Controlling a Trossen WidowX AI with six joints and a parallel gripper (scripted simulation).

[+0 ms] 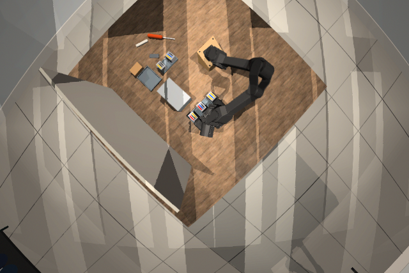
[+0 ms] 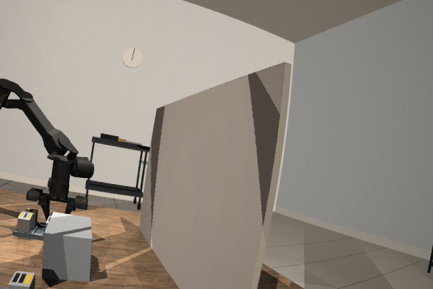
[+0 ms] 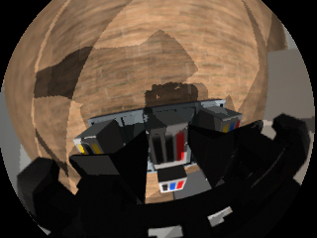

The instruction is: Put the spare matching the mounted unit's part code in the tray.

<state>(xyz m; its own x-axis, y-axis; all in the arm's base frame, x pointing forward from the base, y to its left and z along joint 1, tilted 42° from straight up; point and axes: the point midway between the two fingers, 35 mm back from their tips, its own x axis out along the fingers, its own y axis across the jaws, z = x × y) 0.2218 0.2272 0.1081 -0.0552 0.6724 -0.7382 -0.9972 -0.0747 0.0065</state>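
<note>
The blue-grey tray lies 11 cm ahead of my gripper tip, 41 cm to the right of it and 1 cm below it. From my gripper tip the other things lie so: spare 2 cm above; then tall grey panel 32 cm ahead, 20 cm to the right, 21 cm above; then grey box 7 cm ahead, 20 cm to the right, 3 cm above.
</note>
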